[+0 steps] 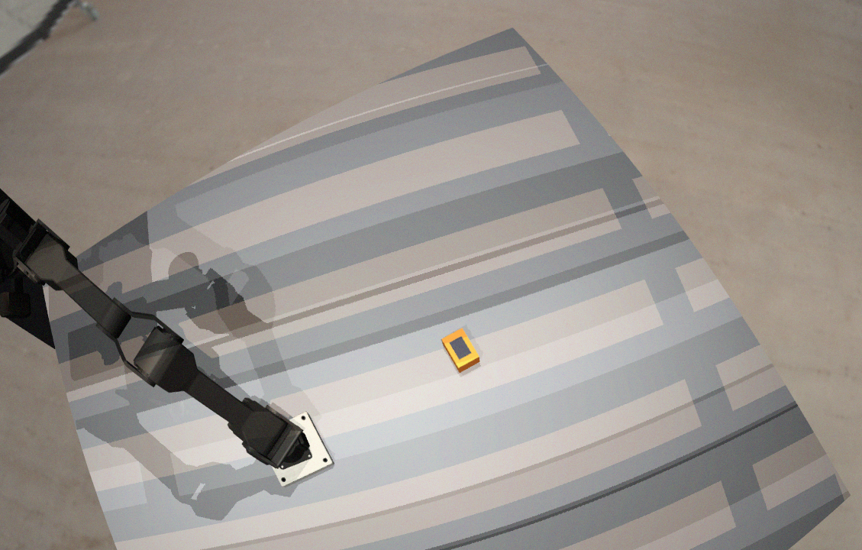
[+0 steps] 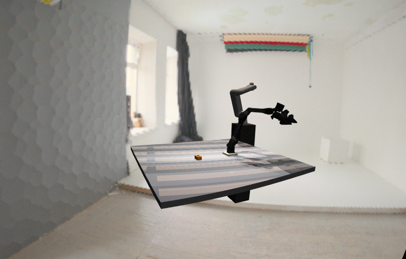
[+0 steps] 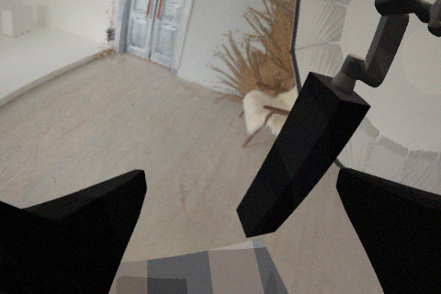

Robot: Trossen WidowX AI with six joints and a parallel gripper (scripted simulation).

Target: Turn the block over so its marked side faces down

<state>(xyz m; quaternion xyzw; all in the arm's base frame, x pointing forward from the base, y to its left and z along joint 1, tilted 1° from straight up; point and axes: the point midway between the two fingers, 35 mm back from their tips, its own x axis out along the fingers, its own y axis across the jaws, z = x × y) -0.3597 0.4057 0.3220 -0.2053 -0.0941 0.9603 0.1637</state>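
The orange block lies 73 cm ahead of my gripper tip, 37 cm to the right of it and 32 cm below it.
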